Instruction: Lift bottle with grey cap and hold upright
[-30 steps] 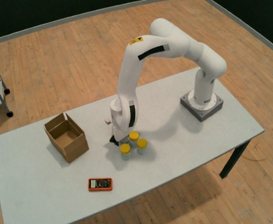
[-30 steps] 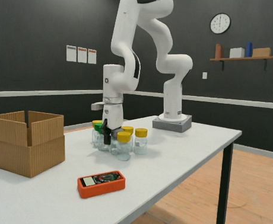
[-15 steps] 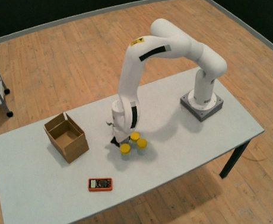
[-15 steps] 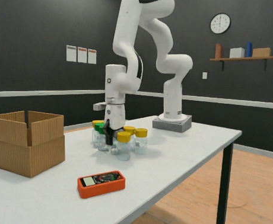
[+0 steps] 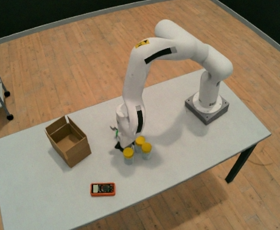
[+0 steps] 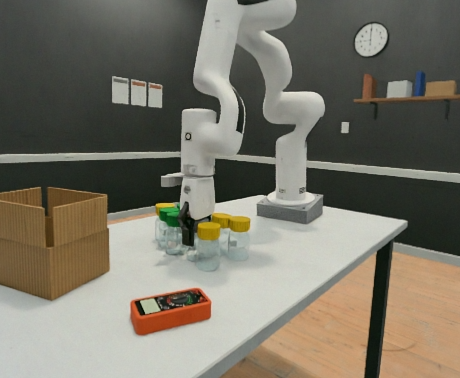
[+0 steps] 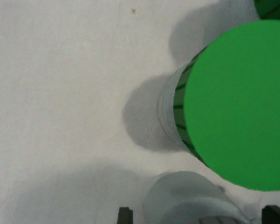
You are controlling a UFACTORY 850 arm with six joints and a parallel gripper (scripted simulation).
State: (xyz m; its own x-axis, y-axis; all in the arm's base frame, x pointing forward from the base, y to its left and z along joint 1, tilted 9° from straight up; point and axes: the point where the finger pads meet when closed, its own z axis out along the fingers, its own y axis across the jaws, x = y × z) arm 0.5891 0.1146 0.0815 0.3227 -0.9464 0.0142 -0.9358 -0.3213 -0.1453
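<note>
The grey-capped bottle lies 10 mm below my hand. Also, from my hand: red-capped bottle 60 mm behind, 90 mm to the right, 10 mm below; orange multimeter 210 mm ahead, 180 mm to the left, 40 mm below.
</note>
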